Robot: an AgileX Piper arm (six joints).
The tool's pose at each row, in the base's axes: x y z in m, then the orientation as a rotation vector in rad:
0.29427 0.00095 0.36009 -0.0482 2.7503 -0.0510
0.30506 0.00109 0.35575 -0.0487 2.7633 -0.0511
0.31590 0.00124 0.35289 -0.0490 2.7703 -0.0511
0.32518 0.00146 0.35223 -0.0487 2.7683 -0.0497
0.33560 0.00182 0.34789 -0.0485 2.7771 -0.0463
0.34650 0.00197 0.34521 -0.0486 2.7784 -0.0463
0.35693 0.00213 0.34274 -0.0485 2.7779 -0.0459
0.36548 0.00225 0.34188 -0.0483 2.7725 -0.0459
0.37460 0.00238 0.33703 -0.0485 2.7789 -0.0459
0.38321 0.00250 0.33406 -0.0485 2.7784 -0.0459
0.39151 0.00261 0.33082 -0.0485 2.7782 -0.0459
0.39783 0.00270 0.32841 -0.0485 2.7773 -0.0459
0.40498 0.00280 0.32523 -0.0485 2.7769 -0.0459
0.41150 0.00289 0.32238 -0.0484 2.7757 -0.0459
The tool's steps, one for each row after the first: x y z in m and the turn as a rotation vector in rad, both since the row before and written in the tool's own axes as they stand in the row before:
-0.00833 0.00004 0.00812 -0.0004 0.0130 -0.0004
-0.00903 -0.00002 0.00665 -0.0002 0.0070 -0.0002
-0.00842 -0.00001 0.00397 -0.0009 -0.0020 0.0004
-0.00814 0.00025 0.00783 -0.0026 0.0087 0.0006
-0.00924 -0.00005 0.00638 0.0000 0.0013 -0.0001
-0.00888 -0.00004 0.00601 -0.0003 -0.0005 0.0001
-0.00769 -0.00009 0.00384 0.0002 -0.0054 0.0002
-0.00677 0.00006 0.00781 -0.0002 0.0064 -0.0002
-0.00700 -0.00001 0.00583 0.0000 -0.0005 0.0000
-0.00661 0.00000 0.00597 0.0000 -0.0002 0.0000
-0.00506 0.00001 0.00449 0.0000 -0.0009 0.0000
-0.00555 0.00002 0.00551 0.0000 -0.0004 0.0000
-0.00508 0.00002 0.00498 0.0000 -0.0012 0.0001

